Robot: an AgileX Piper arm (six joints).
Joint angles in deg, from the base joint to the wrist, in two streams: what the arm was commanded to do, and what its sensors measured. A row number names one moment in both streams.
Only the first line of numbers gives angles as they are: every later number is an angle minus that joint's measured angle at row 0.
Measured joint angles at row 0: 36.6 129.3 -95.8 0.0 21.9 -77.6
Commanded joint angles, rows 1 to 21: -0.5 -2.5 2.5 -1.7 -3.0 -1.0; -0.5 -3.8 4.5 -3.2 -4.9 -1.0; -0.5 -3.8 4.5 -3.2 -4.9 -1.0; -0.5 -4.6 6.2 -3.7 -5.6 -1.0; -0.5 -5.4 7.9 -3.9 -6.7 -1.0; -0.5 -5.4 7.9 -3.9 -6.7 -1.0; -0.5 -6.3 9.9 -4.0 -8.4 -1.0; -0.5 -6.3 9.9 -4.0 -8.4 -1.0; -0.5 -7.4 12.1 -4.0 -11.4 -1.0; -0.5 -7.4 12.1 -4.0 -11.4 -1.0; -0.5 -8.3 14.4 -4.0 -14.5 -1.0; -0.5 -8.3 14.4 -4.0 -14.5 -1.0; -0.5 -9.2 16.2 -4.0 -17.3 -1.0; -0.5 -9.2 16.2 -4.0 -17.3 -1.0; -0.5 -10.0 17.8 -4.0 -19.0 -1.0; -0.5 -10.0 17.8 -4.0 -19.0 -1.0; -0.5 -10.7 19.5 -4.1 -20.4 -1.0; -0.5 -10.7 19.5 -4.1 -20.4 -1.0; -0.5 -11.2 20.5 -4.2 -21.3 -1.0; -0.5 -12.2 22.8 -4.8 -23.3 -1.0; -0.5 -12.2 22.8 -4.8 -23.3 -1.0
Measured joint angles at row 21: 0.2 -9.2 20.5 -4.5 -18.5 -1.9
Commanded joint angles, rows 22 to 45: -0.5 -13.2 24.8 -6.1 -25.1 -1.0; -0.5 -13.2 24.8 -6.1 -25.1 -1.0; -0.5 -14.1 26.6 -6.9 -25.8 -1.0; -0.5 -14.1 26.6 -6.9 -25.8 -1.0; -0.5 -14.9 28.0 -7.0 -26.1 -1.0; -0.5 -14.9 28.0 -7.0 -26.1 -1.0; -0.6 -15.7 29.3 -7.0 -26.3 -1.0; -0.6 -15.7 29.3 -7.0 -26.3 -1.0; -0.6 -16.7 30.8 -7.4 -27.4 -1.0; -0.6 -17.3 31.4 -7.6 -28.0 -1.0; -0.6 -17.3 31.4 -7.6 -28.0 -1.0; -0.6 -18.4 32.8 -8.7 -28.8 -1.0; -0.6 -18.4 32.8 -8.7 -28.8 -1.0; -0.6 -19.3 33.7 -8.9 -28.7 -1.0; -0.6 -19.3 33.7 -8.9 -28.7 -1.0; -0.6 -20.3 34.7 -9.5 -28.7 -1.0; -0.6 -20.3 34.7 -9.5 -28.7 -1.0; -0.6 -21.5 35.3 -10.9 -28.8 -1.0; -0.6 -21.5 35.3 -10.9 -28.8 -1.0; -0.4 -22.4 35.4 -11.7 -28.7 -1.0; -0.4 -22.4 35.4 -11.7 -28.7 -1.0; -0.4 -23.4 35.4 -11.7 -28.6 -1.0; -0.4 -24.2 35.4 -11.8 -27.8 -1.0; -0.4 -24.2 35.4 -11.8 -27.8 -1.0
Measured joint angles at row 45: 0.2 -21.4 35.9 -12.8 -25.0 -2.1
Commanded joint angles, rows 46 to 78: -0.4 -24.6 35.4 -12.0 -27.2 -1.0; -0.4 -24.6 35.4 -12.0 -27.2 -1.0; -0.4 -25.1 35.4 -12.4 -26.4 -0.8; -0.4 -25.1 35.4 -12.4 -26.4 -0.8; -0.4 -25.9 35.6 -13.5 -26.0 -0.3; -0.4 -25.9 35.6 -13.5 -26.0 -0.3; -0.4 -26.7 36.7 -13.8 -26.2 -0.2; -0.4 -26.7 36.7 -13.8 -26.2 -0.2; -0.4 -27.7 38.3 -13.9 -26.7 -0.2; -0.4 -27.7 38.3 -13.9 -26.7 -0.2; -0.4 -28.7 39.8 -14.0 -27.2 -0.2; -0.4 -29.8 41.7 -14.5 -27.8 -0.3; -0.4 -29.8 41.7 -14.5 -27.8 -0.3; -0.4 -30.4 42.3 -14.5 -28.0 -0.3; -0.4 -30.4 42.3 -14.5 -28.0 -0.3; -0.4 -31.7 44.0 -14.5 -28.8 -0.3; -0.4 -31.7 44.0 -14.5 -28.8 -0.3; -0.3 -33.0 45.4 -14.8 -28.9 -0.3; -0.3 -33.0 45.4 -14.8 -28.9 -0.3; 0.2 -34.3 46.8 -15.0 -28.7 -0.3; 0.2 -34.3 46.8 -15.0 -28.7 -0.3; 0.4 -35.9 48.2 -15.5 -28.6 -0.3; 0.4 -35.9 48.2 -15.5 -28.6 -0.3; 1.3 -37.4 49.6 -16.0 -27.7 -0.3; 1.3 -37.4 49.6 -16.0 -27.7 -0.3; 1.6 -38.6 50.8 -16.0 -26.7 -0.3; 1.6 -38.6 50.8 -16.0 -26.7 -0.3; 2.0 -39.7 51.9 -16.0 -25.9 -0.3; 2.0 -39.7 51.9 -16.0 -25.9 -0.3; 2.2 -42.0 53.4 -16.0 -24.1 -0.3; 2.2 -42.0 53.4 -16.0 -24.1 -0.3; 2.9 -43.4 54.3 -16.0 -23.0 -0.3; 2.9 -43.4 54.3 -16.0 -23.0 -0.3
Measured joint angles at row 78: 2.2 -40.3 53.7 -15.5 -20.9 -0.4
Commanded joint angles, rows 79 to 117: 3.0 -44.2 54.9 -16.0 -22.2 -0.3; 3.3 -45.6 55.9 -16.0 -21.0 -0.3; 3.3 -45.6 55.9 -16.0 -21.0 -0.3; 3.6 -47.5 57.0 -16.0 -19.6 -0.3; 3.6 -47.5 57.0 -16.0 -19.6 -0.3; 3.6 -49.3 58.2 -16.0 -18.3 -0.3; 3.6 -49.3 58.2 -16.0 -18.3 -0.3; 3.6 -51.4 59.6 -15.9 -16.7 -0.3; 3.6 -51.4 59.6 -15.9 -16.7 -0.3; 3.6 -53.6 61.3 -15.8 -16.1 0.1; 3.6 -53.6 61.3 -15.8 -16.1 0.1; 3.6 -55.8 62.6 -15.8 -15.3 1.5; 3.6 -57.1 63.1 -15.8 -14.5 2.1; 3.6 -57.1 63.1 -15.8 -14.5 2.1; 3.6 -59.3 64.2 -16.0 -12.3 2.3; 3.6 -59.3 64.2 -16.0 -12.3 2.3; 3.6 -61.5 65.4 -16.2 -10.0 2.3; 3.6 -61.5 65.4 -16.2 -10.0 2.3; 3.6 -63.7 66.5 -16.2 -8.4 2.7; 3.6 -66.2 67.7 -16.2 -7.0 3.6; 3.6 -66.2 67.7 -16.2 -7.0 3.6; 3.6 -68.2 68.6 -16.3 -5.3 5.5; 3.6 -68.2 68.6 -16.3 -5.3 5.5; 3.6 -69.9 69.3 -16.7 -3.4 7.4; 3.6 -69.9 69.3 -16.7 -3.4 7.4; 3.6 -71.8 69.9 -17.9 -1.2 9.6; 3.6 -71.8 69.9 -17.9 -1.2 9.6; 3.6 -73.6 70.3 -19.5 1.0 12.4; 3.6 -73.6 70.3 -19.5 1.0 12.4; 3.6 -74.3 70.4 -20.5 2.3 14.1; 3.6 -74.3 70.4 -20.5 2.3 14.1; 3.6 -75.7 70.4 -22.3 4.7 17.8; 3.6 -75.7 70.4 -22.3 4.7 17.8; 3.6 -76.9 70.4 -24.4 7.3 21.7; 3.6 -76.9 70.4 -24.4 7.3 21.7; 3.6 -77.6 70.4 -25.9 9.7 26.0; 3.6 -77.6 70.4 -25.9 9.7 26.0; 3.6 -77.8 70.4 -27.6 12.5 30.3; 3.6 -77.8 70.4 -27.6 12.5 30.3
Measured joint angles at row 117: 3.4 -76.9 70.6 -24.4 12.2 25.7
